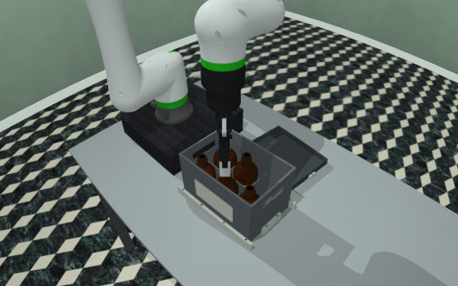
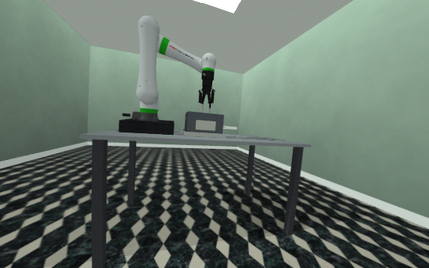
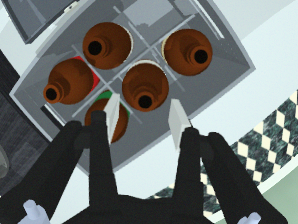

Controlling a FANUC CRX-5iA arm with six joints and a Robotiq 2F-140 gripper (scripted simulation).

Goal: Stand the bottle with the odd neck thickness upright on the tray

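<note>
Right now my hand is 130 mm above the brown bottle. Round my hand: glass bottle: 100 mm behind, 70 mm to the left, 130 mm below; crate: 10 mm behind, 40 mm to the left, 130 mm below; dark grey tray: 60 mm behind, 300 mm to the left, 200 mm below.
</note>
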